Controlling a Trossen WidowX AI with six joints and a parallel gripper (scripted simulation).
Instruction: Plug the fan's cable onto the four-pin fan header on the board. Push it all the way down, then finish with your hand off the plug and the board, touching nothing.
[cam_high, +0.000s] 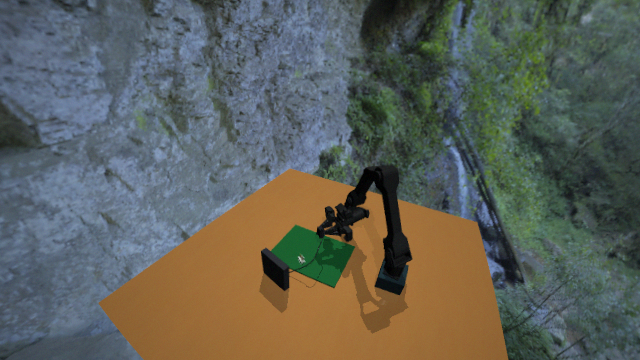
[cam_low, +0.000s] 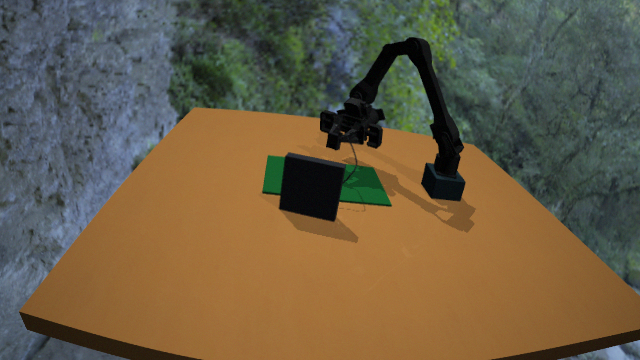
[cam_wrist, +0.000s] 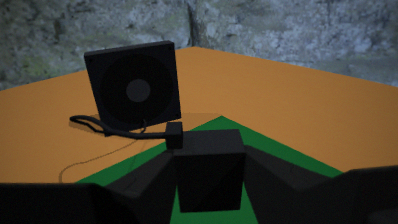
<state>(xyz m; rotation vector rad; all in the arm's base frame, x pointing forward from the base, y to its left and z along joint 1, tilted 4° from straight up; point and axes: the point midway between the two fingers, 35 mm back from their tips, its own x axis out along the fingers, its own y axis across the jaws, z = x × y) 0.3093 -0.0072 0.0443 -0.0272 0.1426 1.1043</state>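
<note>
Now: the green board 11 cm below my gripper tip and 4 cm to the left of it. Also, from my gripper tip: white four-pin fan header (10 cm to the left, 10 cm below, 1 cm ahead); black plug (1 cm below); black fan (23 cm to the left, 4 cm below, 2 cm ahead).
</note>
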